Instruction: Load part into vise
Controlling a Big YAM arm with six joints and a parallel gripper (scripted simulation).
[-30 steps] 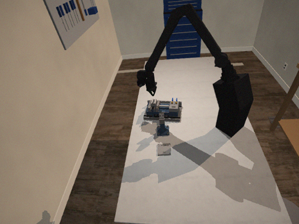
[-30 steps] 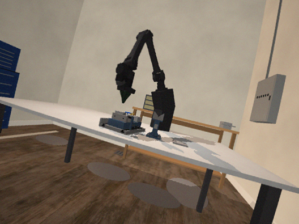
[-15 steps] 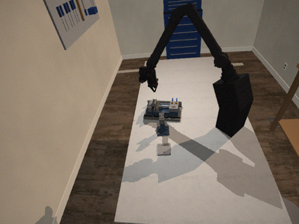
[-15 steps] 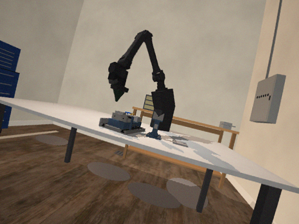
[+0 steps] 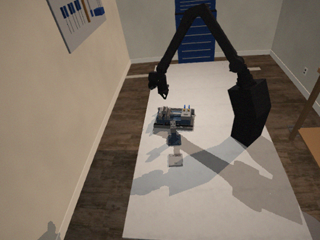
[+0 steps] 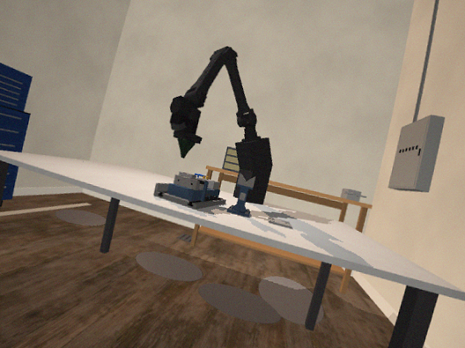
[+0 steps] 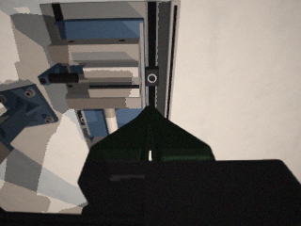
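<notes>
The part is 7 cm below my hand, 4 cm to the left of it and 1 cm ahead of it. Round my hand: moving jaw (10 cm below, 7 cm to the left, 2 cm behind); fixed jaw (10 cm below, 5 cm to the left, 5 cm ahead); work stop rod (10 cm to the left, 8 cm below, 3 cm ahead).
</notes>
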